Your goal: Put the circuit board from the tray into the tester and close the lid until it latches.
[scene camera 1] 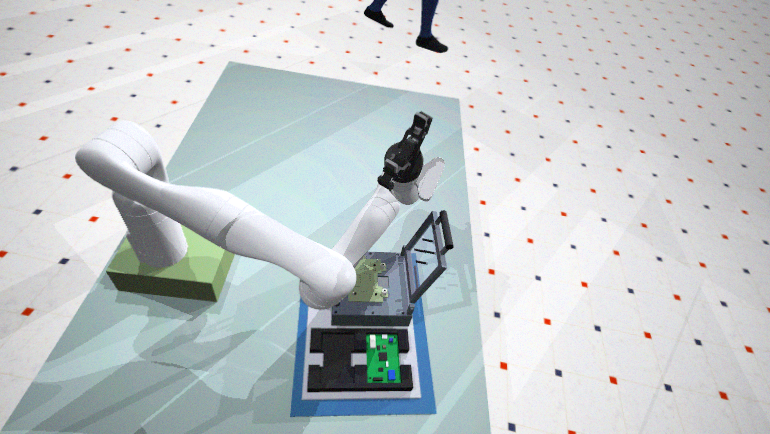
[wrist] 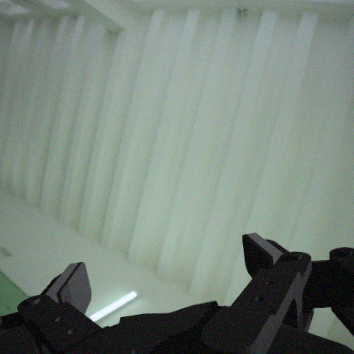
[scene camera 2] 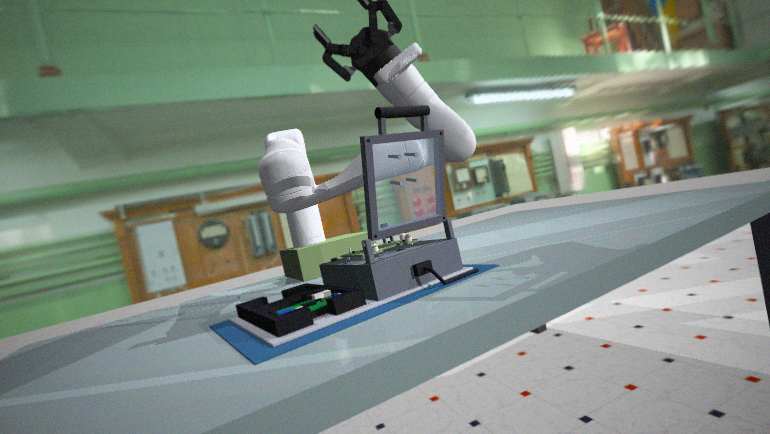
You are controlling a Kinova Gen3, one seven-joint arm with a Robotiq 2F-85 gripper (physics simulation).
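Where they show: gripper, fingertip midpoint: [scene camera 1: 406,138] [wrist: 166,265] [scene camera 2: 333,8]; arm's base, link origin: [scene camera 1: 165,250] [scene camera 2: 309,244].
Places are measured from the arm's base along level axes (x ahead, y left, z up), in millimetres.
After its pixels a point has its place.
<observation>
The green circuit board [scene camera 1: 383,360] {y -268, x 474, z -60 mm} [scene camera 2: 319,306] {y -258, x 506, z -61 mm} lies in the right-hand part of the black tray [scene camera 1: 323,383] {y -309, x 343, z -53 mm} [scene camera 2: 257,318] {y -326, x 444, z -61 mm}; the tray's left part is empty. The grey tester [scene camera 1: 372,320] {y -180, x 458, z -46 mm} [scene camera 2: 350,277] {y -181, x 478, z -42 mm} stands beside the tray, with a pale green plate [scene camera 1: 362,293] {y -128, x 437, z -12 mm} on its top. Its lid [scene camera 1: 429,282] {y -174, x 562, z 101 mm} [scene camera 2: 368,188] {y -174, x 567, z 86 mm} stands open, upright, with the black handle [scene camera 1: 446,230] {y -110, x 591, z 194 mm} [scene camera 2: 402,111] {y -110, x 601, z 185 mm} at its upper edge. My gripper [scene camera 1: 404,150] {y -91, x 470, z 412 mm} [scene camera 2: 345,18] [wrist: 166,265] {y -91, x 470, z 412 mm} is open and empty, high above the table, pointing upward. My arm hides the tester's left part in scene camera 1.
The white arm stands on a green block [scene camera 1: 161,284] {y -71, x -1, z -29 mm} [scene camera 2: 299,264] {y -92, x 105, z -37 mm} left of the tester. Tray and tester stand on a white sheet over a blue mat [scene camera 1: 361,408] {y -357, x 419, z -79 mm} [scene camera 2: 254,353] {y -368, x 539, z -79 mm}. A black cable [scene camera 2: 443,277] {y -63, x 564, z -75 mm} leaves the tester's back. A person's legs [scene camera 1: 427,20] show beyond the table.
</observation>
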